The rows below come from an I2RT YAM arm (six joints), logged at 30 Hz.
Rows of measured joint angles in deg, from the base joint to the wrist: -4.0 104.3 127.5 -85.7 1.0 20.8; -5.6 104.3 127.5 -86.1 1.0 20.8; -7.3 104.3 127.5 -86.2 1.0 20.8; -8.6 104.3 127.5 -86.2 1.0 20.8; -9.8 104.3 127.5 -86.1 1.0 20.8; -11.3 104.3 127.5 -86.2 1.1 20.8; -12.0 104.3 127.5 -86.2 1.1 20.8; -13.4 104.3 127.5 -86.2 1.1 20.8; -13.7 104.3 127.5 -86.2 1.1 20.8; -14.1 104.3 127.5 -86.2 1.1 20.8; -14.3 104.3 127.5 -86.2 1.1 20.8; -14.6 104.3 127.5 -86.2 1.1 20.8; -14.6 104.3 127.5 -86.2 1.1 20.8; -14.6 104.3 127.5 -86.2 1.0 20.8; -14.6 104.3 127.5 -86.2 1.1 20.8
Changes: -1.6 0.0 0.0 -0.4 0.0 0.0; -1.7 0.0 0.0 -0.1 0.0 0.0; -1.3 0.0 0.0 0.0 0.0 0.0; -1.2 0.0 0.0 0.1 0.0 0.0; -1.5 0.0 0.0 -0.1 0.1 0.0; -0.7 0.0 0.0 0.0 0.0 0.0; -1.4 0.0 0.0 0.0 0.0 0.0; -0.3 0.0 0.0 0.0 0.0 0.0; -0.4 0.0 0.0 0.0 0.0 0.0; -0.2 0.0 0.0 0.0 0.0 0.0; -0.3 0.0 0.0 0.0 0.0 0.0; 0.0 0.0 0.0 0.0 0.0 0.0; 0.0 0.0 0.0 0.0 -0.1 0.0; 0.0 0.0 0.0 0.0 0.1 0.0
